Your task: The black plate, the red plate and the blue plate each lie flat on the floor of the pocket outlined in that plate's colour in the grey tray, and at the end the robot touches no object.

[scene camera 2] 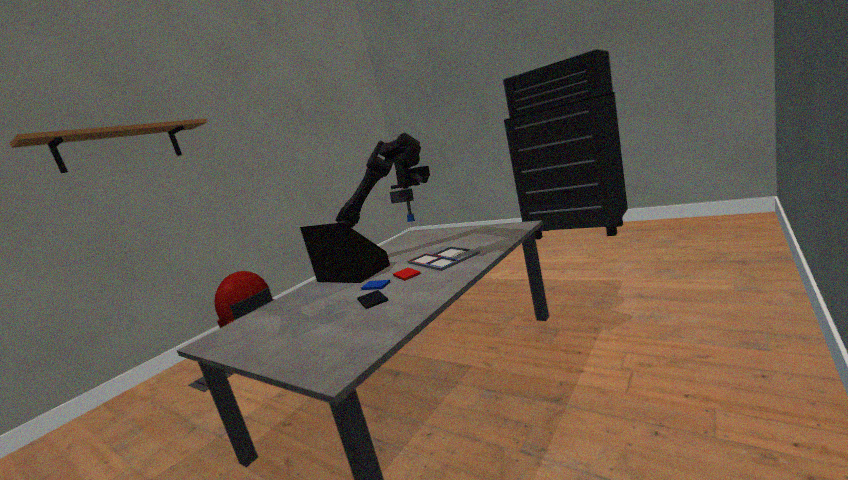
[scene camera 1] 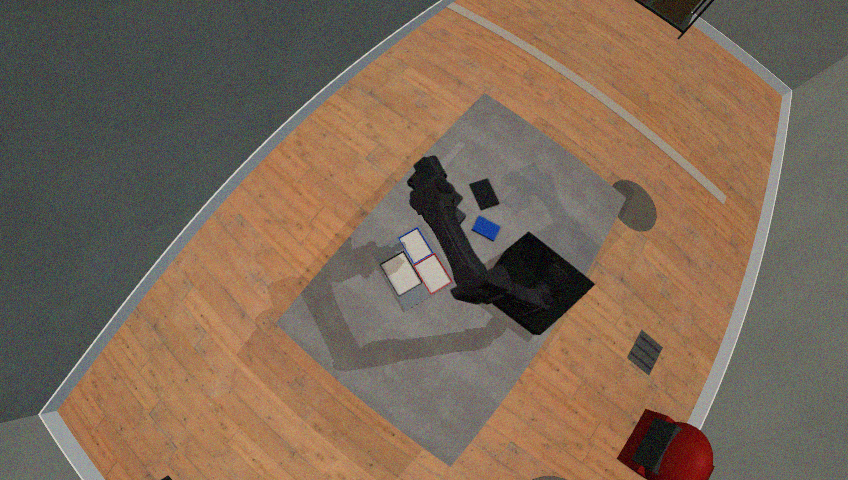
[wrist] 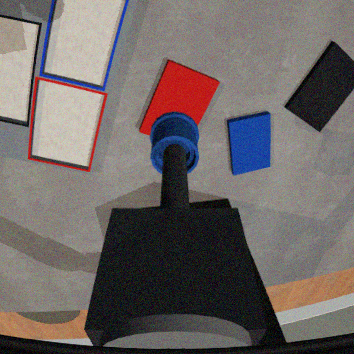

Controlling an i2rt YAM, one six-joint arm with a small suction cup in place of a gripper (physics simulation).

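Pixels of known places: hand at its tool point: (scene camera 2: 411, 221) (wrist: 174, 133); arm's base at its link origin: (scene camera 2: 339, 239) (scene camera 1: 541, 289).
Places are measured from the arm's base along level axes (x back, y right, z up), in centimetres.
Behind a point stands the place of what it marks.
Note:
The red plate (scene camera 2: 407, 273) @(x -35.4, y 1.4, z -15.8 cm) (wrist: 181, 92) @(x -36.1, y 1.0, z -15.8 cm) lies flat on the table, hidden under the arm in scene camera 1. The blue plate (scene camera 1: 486, 228) @(x -27.0, y 11.5, z -15.8 cm) (scene camera 2: 375, 284) @(x -27.8, y 12.4, z -15.8 cm) (wrist: 250, 144) @(x -27.3, y 11.6, z -15.8 cm) and the black plate (scene camera 1: 484, 193) @(x -36.0, y 23.2, z -15.9 cm) (scene camera 2: 372, 299) @(x -37.2, y 24.3, z -15.9 cm) (wrist: 322, 89) @(x -35.9, y 22.4, z -15.9 cm) lie flat beside it. The grey tray (scene camera 1: 409, 301) @(x -32.9, y -28.6, z -15.7 cm) (scene camera 2: 467, 255) @(x -52.6, y -17.6, z -15.8 cm) (wrist: 15, 145) @(x -30.8, y -23.0, z -15.7 cm) has a black-outlined pocket (scene camera 1: 401, 274) @(x -41.4, y -22.6, z -16.5 cm), a blue-outlined pocket (scene camera 1: 415, 245) @(x -44.2, y -10.8, z -16.6 cm) (wrist: 85, 42) @(x -43.3, y -10.6, z -16.5 cm) and a red-outlined pocket (scene camera 1: 433, 273) @(x -32.5, y -15.0, z -16.5 cm) (wrist: 67, 125) @(x -32.5, y -14.9, z -16.5 cm); all three show pale bare floors. My suction cup (scene camera 2: 410, 218) (wrist: 174, 145) @(x -40.6, y -2.6, z 4.3 cm) is open, holds nothing and hangs well above the table, overlapping the red plate's near end in the wrist view.
The table (scene camera 1: 416, 380) @(x -13.2, y -49.5, z -16.8 cm) (scene camera 2: 285, 350) @(x -31.4, y 57.2, z -16.8 cm) bears the arm's black base block (scene camera 1: 535, 261) @(x -8.1, y 4.6, z 4.6 cm) (scene camera 2: 339, 255) @(x -8.3, y 9.3, z -4.5 cm) beside the plates. A dark drawer cabinet (scene camera 2: 565, 148) stands behind the table's far end. A wall shelf (scene camera 2: 113, 130) and a red object (scene camera 1: 687, 455) (scene camera 2: 241, 292) are off the table.

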